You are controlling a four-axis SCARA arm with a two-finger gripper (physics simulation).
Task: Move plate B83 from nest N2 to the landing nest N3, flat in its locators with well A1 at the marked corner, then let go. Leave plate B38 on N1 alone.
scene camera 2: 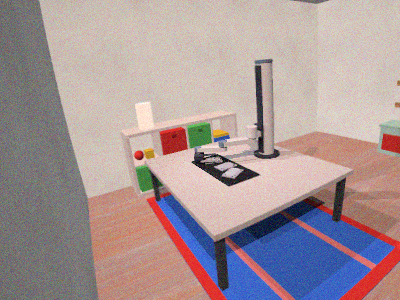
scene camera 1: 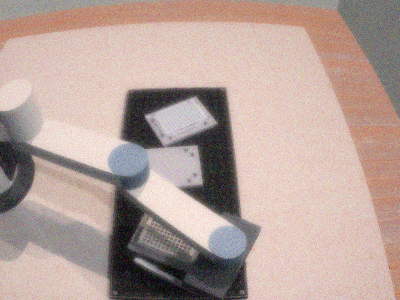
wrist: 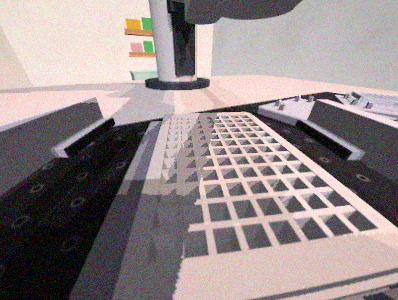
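Note:
A beige plate with a grid of square wells lies on a nest at the near end of the black board, partly shaded. A pale plate sits on the far nest. Between them is an empty light nest with small locators, partly under the arm in scene camera 1. No plate or nest labels are readable, and I cannot tell the marked corner. My gripper is open, low down, with one finger at each side of the beige plate and apart from it.
The black board lies on the pale table. The arm's white link crosses above the board. The arm's column stands beside the board. A shelf unit stands behind the table.

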